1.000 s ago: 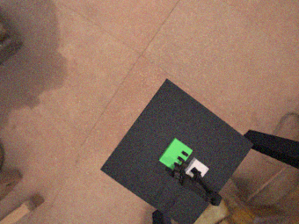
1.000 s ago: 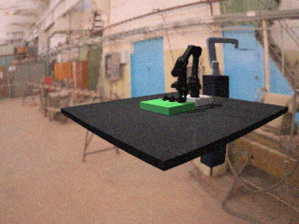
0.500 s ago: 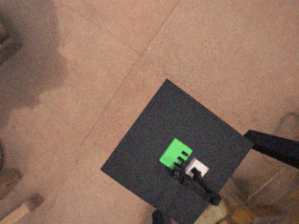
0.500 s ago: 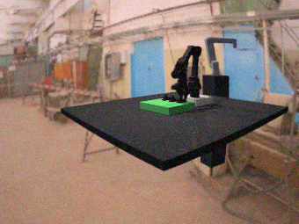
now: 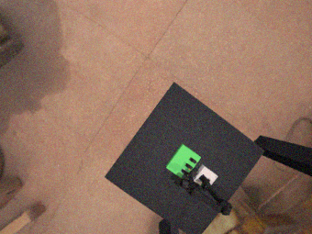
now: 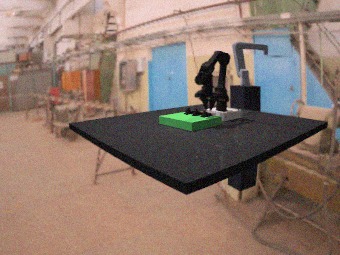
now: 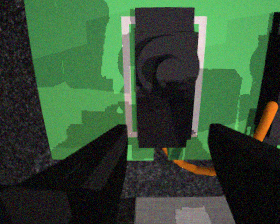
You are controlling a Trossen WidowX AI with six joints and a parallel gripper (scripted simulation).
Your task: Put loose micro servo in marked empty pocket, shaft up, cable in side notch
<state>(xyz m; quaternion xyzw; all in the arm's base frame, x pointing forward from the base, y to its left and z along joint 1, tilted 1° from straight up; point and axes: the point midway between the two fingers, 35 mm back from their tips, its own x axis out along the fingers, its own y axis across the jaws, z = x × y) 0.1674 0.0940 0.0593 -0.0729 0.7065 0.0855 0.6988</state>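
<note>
Right now the green deck is 14 cm ahead of my gripper tip, 5 cm to the right of it and 6 cm below it.
</note>
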